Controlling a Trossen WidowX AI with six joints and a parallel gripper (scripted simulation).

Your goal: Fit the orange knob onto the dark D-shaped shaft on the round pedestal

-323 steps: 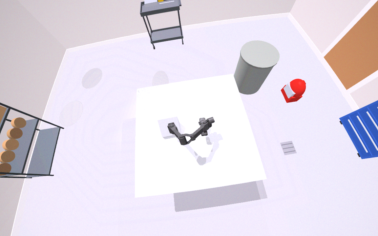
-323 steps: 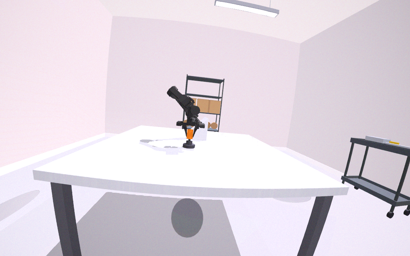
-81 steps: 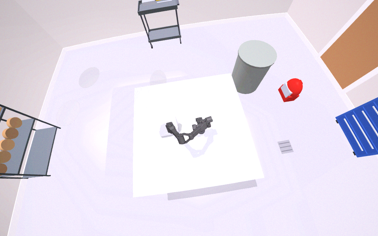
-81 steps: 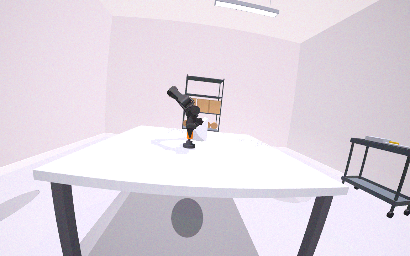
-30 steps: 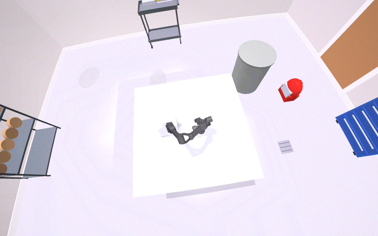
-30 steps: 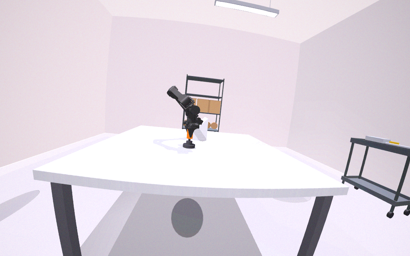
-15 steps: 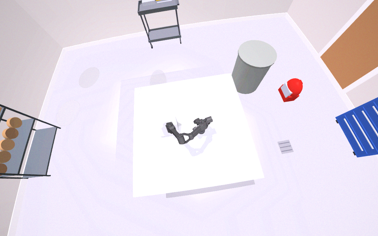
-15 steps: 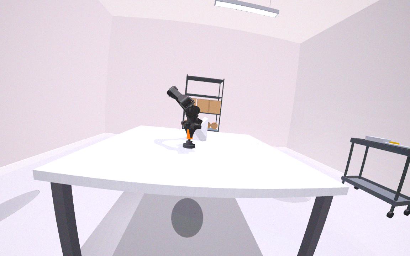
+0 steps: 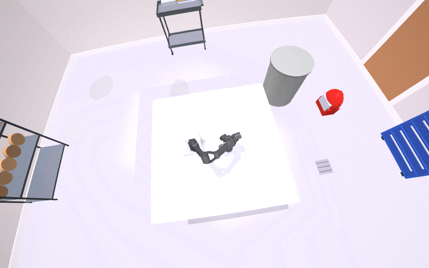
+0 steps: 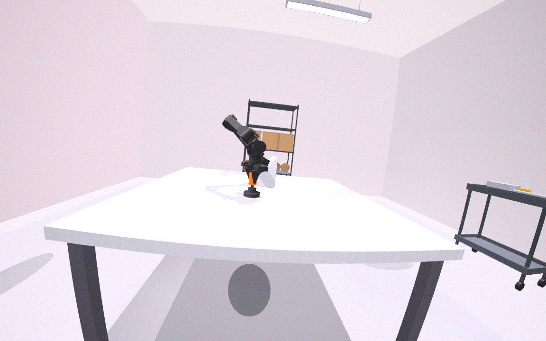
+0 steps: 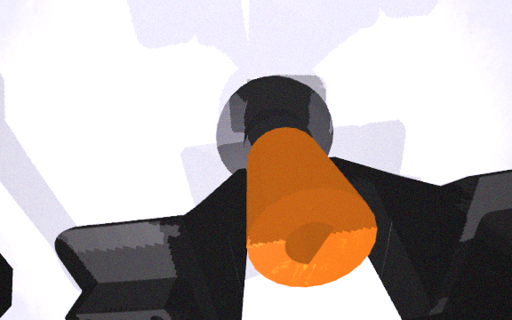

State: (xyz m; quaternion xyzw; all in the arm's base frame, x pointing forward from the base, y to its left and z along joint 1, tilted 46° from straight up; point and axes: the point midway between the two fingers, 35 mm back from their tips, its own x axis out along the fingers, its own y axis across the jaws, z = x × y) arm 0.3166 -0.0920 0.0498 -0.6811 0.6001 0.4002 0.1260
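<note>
Right now the orange knob is 2 cm above my gripper tip. Also, from my gripper tip: dark round pedestal: 4 cm below.
</note>
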